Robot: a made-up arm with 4 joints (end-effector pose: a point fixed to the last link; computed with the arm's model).
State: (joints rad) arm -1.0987 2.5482 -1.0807 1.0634
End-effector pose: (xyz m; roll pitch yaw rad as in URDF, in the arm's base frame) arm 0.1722 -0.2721 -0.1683 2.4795 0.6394 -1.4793
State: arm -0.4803 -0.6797 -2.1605 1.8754
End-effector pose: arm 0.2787 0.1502 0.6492 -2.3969 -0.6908 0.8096
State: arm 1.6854 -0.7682 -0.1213 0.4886
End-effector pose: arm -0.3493 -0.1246 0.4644 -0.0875 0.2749 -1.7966
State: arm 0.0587 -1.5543 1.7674 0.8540
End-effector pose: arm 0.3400 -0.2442 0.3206 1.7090 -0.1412 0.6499
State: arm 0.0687 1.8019 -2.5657 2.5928
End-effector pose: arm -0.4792 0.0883 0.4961 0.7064 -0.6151 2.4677
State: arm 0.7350 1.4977 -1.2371 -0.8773
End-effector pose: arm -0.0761 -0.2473 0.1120 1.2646 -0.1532 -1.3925
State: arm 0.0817 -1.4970 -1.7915 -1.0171
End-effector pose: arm -0.2303 -0.1423 0.3738 -1.3441 -0.0521 -2.6837
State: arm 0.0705 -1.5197 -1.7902 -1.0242
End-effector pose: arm -0.2272 -0.1427 0.3776 -1.3564 -0.0694 -2.6786
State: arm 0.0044 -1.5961 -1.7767 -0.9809
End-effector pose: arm -0.2025 -0.1718 0.3955 -1.4129 -0.1351 -2.5642
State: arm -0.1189 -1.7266 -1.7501 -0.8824
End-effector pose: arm -0.1414 -0.2229 0.4219 -1.5323 -0.2339 -2.3248
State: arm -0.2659 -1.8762 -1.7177 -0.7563
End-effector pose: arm -0.0487 -0.2651 0.4397 -1.7003 -0.3130 -2.0181
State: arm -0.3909 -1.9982 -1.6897 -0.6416
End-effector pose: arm 0.0409 -0.2809 0.4413 -1.8586 -0.3411 -1.7458
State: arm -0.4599 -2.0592 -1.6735 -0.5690
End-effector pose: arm 0.0934 -0.2819 0.4358 -1.9465 -0.3353 -1.5900
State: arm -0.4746 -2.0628 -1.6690 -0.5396
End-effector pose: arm 0.1079 -0.2832 0.4326 -1.9611 -0.3224 -1.5469
